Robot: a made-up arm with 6 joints. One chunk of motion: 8 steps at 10 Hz.
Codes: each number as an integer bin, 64 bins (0 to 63) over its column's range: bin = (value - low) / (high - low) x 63, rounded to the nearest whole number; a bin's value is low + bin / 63 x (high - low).
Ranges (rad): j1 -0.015..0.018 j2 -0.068..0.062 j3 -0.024..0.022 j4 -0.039..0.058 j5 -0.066..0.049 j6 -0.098..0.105
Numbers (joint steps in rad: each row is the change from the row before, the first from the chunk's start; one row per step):
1: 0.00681 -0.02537 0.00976 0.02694 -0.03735 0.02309
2: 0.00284 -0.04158 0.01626 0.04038 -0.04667 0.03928
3: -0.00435 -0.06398 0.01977 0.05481 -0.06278 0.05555
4: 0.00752 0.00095 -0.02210 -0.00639 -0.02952 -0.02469
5: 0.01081 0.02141 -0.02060 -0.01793 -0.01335 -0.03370
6: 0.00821 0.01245 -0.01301 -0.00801 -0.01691 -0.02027
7: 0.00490 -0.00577 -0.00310 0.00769 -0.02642 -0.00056
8: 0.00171 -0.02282 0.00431 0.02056 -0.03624 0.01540
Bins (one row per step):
1: 42 21 46 43 16 38
2: 34 13 55 52 11 43
3: 20 2 60 61 2 48
4: 43 33 3 21 20 23
5: 49 43 5 14 29 20
6: 44 39 15 20 27 24
7: 38 30 29 30 22 30
8: 32 22 39 39 16 35

